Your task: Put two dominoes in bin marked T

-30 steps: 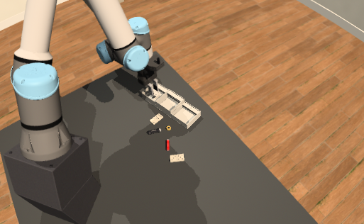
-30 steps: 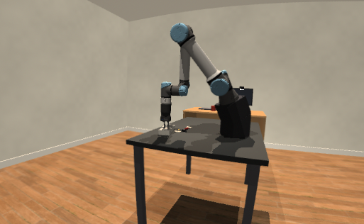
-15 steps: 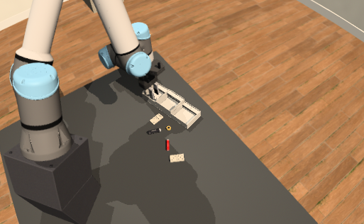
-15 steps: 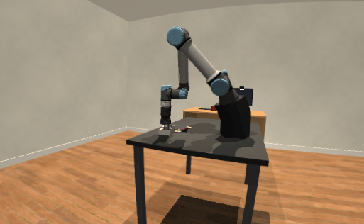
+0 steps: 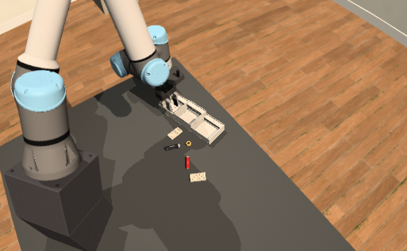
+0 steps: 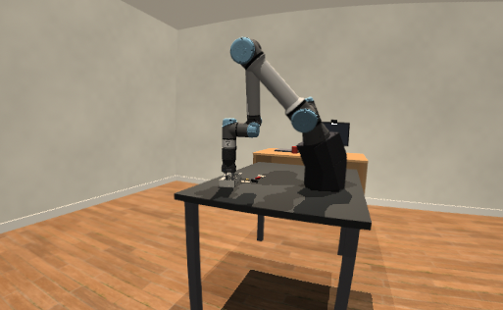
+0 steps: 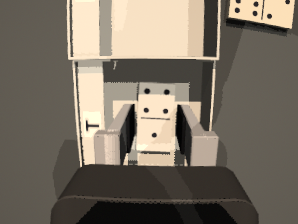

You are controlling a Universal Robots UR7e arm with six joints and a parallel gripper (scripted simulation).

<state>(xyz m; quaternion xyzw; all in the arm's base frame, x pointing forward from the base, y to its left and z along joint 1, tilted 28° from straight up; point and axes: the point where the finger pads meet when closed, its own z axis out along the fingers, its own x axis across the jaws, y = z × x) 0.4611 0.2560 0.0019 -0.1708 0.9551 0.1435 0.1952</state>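
Now: the red cylinder 40 mm behind my hand, 240 mm to the right of it and 30 mm below it. Round my hand: black cylinder (70 mm behind, 160 mm to the right, 30 mm below); then yellow nut (10 mm behind, 170 mm to the right, 30 mm below).
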